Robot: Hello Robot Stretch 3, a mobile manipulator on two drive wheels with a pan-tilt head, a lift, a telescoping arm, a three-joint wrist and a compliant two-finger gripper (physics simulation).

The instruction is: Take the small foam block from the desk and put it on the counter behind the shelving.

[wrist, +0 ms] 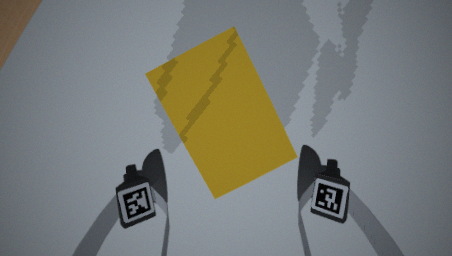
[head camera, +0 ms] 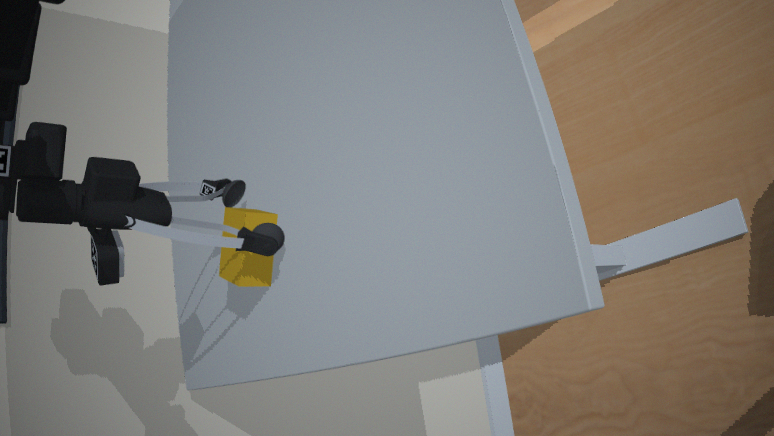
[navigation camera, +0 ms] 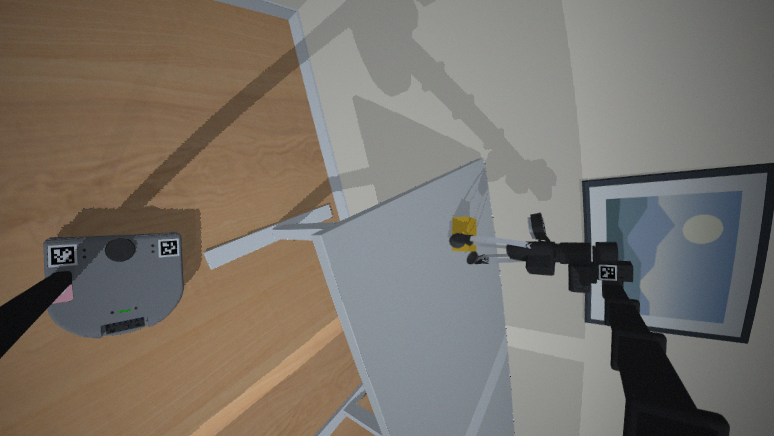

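Seen in the pictures: gripper, between the fingertips: (head camera: 262, 215) (navigation camera: 458, 249); robot's base, origin of its link: (navigation camera: 120, 248).
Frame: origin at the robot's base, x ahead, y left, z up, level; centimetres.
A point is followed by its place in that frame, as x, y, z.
The small yellow foam block (head camera: 250, 266) {4.1, -62.9, 98.2} (navigation camera: 464, 225) {4.2, -63.0, 98.5} (wrist: 222, 112) lies on the grey desk (head camera: 379, 162) {-7.2, -43.5, 95.0} (navigation camera: 422, 281) {-7.3, -46.9, 95.0} (wrist: 400, 150), close to the desk's edge by the wall. In the wrist view it is turned at an angle, and its near corner reaches between the fingertips. My gripper (head camera: 251, 215) {-2.2, -63.8, 96.2} (navigation camera: 465, 249) {-2.2, -63.8, 96.2} (wrist: 231, 166) {-2.2, -63.8, 96.2} is open, with nothing held between its fingers. It is above the block; in the head view one finger covers part of the block. The counter and the shelving do not show in these views.
The wall stands close behind the desk, with a framed picture (navigation camera: 674, 216) {4.1, -103.7, 149.2} on it beside the wrist. A desk foot (head camera: 677, 230) (navigation camera: 238, 249) sticks out over the wooden floor (head camera: 649, 108) {-34.7, -51.6, 0.1} (navigation camera: 162, 81) {65.9, -11.9, 0.0}. My base (navigation camera: 119, 281) {-9.5, 0.7, 16.0} stands on the floor before the desk.
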